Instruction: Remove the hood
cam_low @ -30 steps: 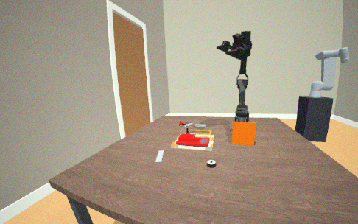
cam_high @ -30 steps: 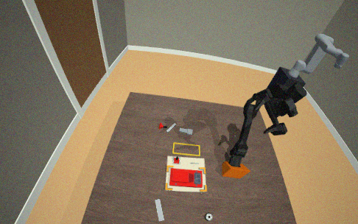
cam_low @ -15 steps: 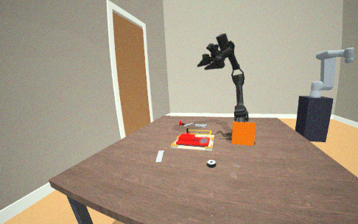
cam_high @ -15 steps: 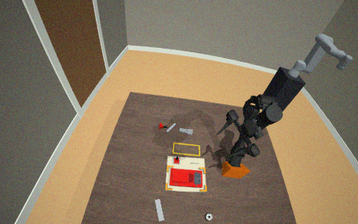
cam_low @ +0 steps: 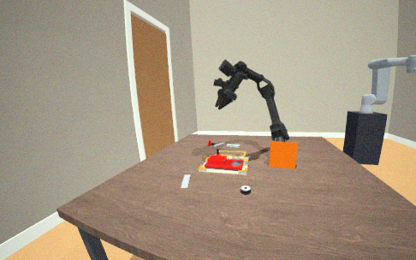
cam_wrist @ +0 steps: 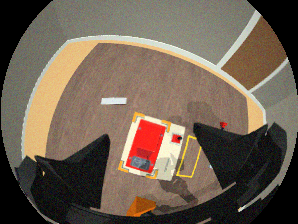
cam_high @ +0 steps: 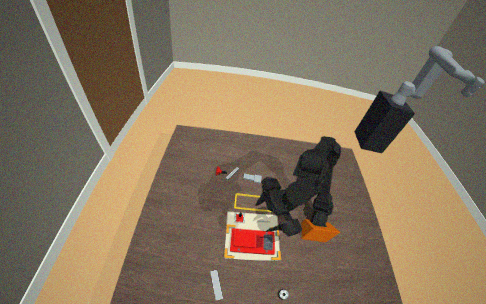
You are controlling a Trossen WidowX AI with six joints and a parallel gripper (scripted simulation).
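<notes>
Right now my gripper tip is 20 mm short of the hood, 20 mm to the left of it and 290 mm above it. From my gripper tip the other things lie so: grey bar (110 mm ahead, 190 mm to the left, 320 mm below).
</notes>
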